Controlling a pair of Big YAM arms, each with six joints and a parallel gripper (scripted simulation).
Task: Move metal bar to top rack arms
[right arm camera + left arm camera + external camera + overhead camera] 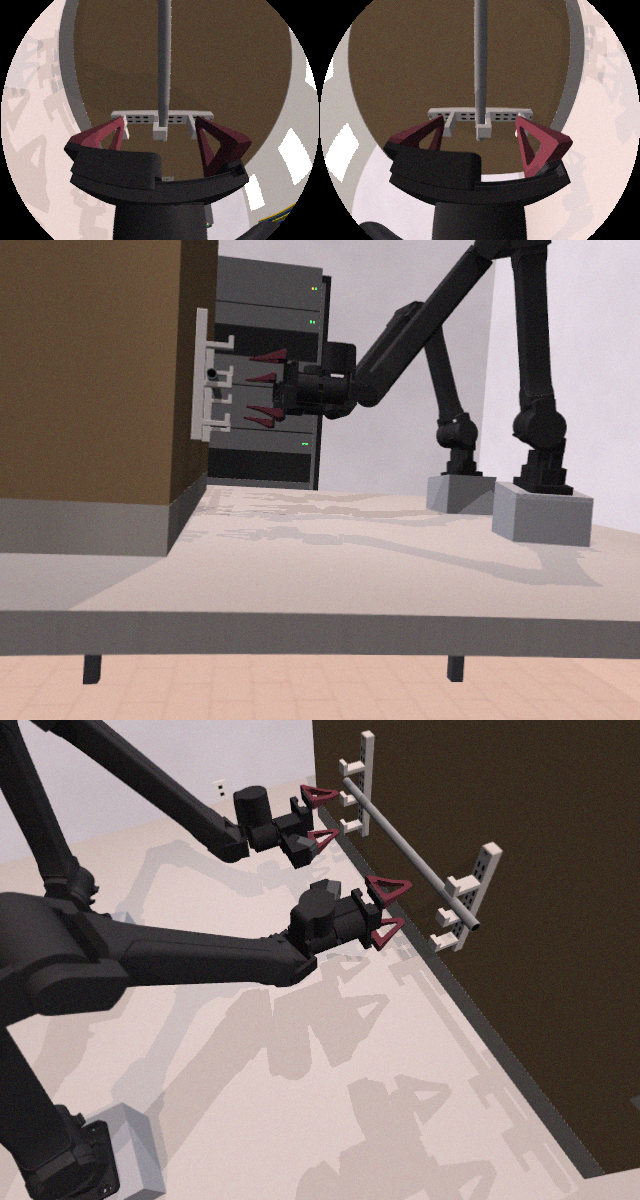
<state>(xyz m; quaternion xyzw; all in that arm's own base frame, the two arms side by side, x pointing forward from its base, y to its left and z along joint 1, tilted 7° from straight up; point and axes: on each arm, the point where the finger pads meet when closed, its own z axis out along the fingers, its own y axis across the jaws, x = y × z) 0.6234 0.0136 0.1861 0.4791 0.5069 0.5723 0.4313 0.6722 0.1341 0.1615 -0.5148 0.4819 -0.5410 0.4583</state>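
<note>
Right now my right hand is 16 cm to the right of the grey metal bar, 6 cm short of it and 1 cm below it. The rest, counted from my right hand: brown wall 25 cm ahead, 17 cm above, 12 cm to the left.
My left gripper is now 140 mm to the left of the grey metal bar and 90 mm short of it. Also, from my left hand: brown wall (280 mm ahead, 180 mm to the right, 160 mm above).
</note>
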